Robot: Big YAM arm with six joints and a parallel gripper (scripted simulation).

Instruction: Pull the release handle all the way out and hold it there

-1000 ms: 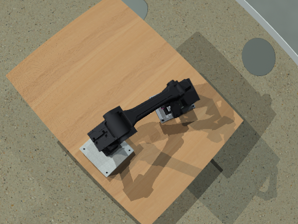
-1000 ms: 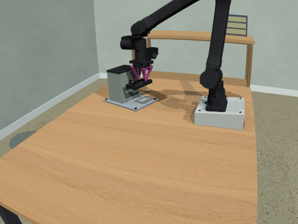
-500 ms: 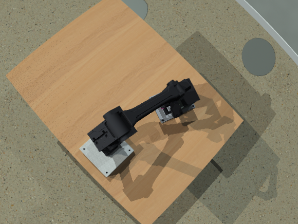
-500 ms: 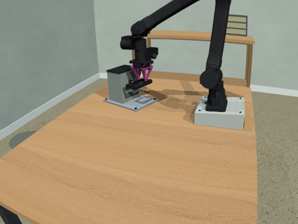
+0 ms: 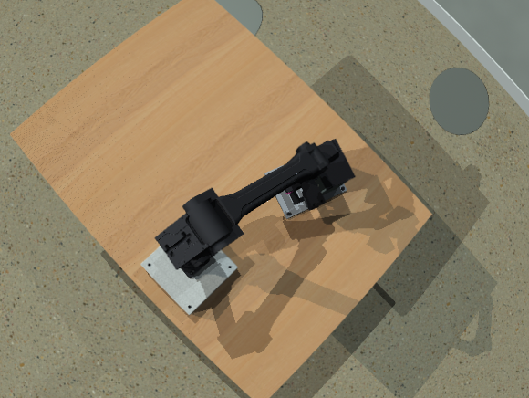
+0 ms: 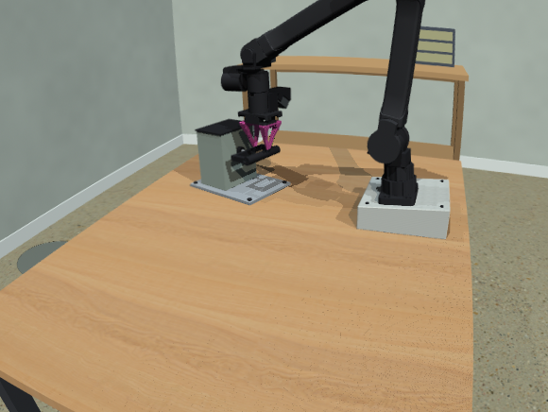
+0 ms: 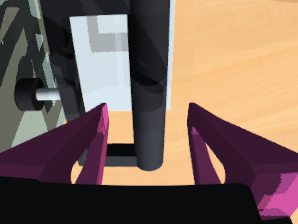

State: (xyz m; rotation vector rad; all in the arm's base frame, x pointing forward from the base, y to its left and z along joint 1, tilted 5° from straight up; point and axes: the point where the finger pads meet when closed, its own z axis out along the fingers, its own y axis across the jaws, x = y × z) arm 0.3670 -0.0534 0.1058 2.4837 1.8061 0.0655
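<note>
Now: hand 50 mm short of the release handle grip, 30 mm above it and 20 mm to the left of it. The rest, counted from my hand: grey baseplate (130 mm below, 90 mm ahead, 30 mm to the right).
</note>
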